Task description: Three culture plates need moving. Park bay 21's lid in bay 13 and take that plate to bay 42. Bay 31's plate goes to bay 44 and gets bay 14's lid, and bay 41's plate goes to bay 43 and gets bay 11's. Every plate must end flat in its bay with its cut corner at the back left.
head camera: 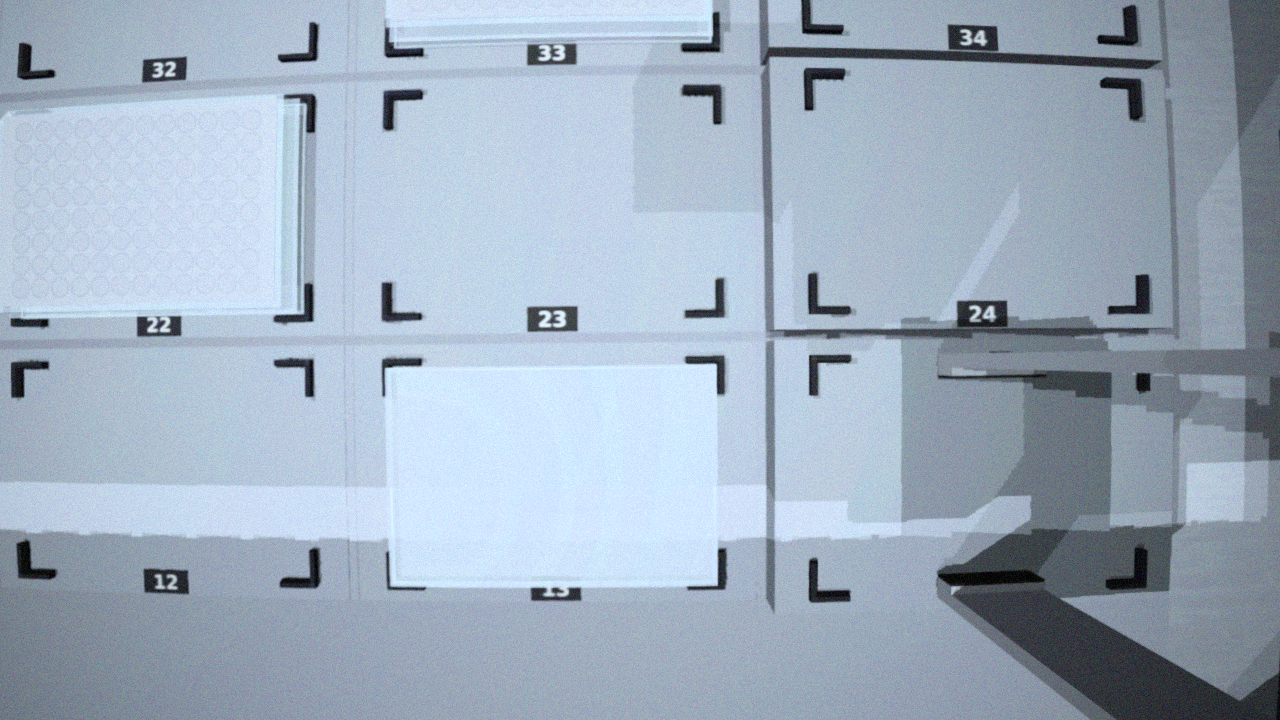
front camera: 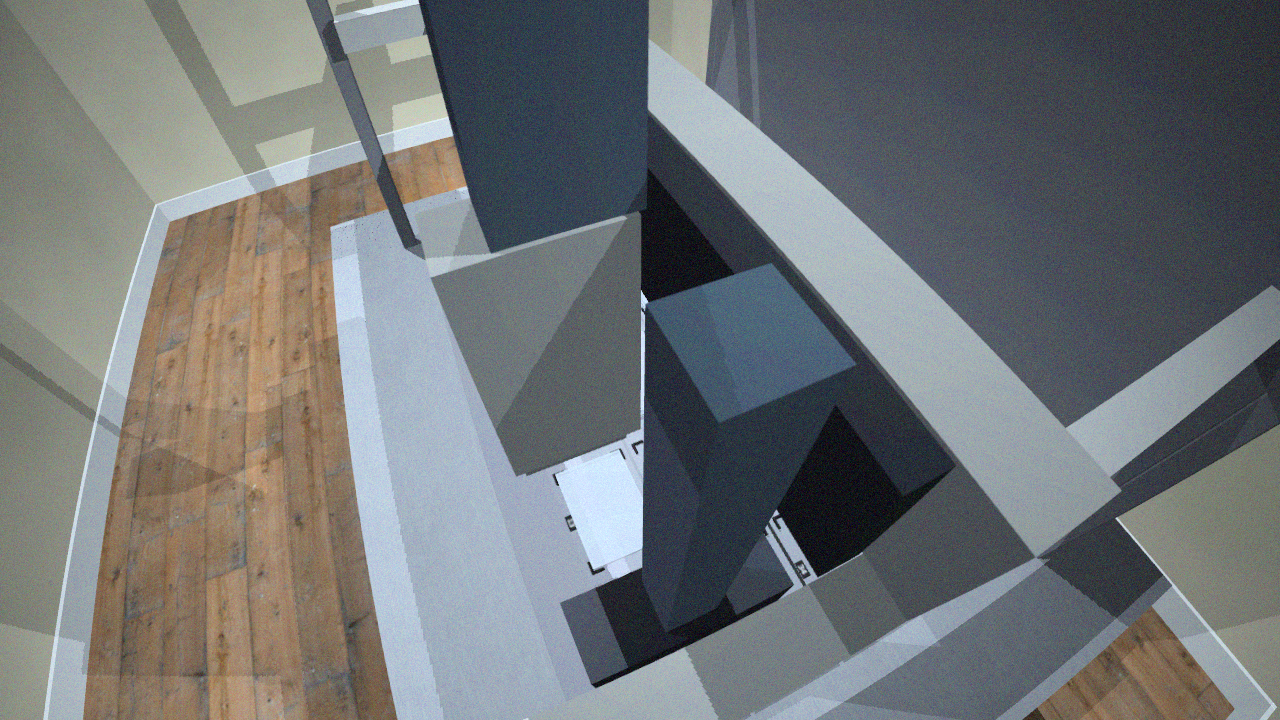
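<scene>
My gripper is open over bay 14, with nothing between the jaws. The bay's corner marks show around them, and one jaw hides its number. In the front view the gripper's dark body sits low at the centre, and its jaws are hidden. A plain white lid lies flat within the corner marks of bay 13, a little apart from the jaws, on their left in the head view. Bays 11, 21, 31, 41, 42, 43 and 44 do not show in the head view, so their plates and lids cannot be told.
A plate with wells lies in bay 22, and part of another plate shows in bay 33. Column 4 has a raised step along its left side. In the front view, a large grey block and a blue column hide much of the deck.
</scene>
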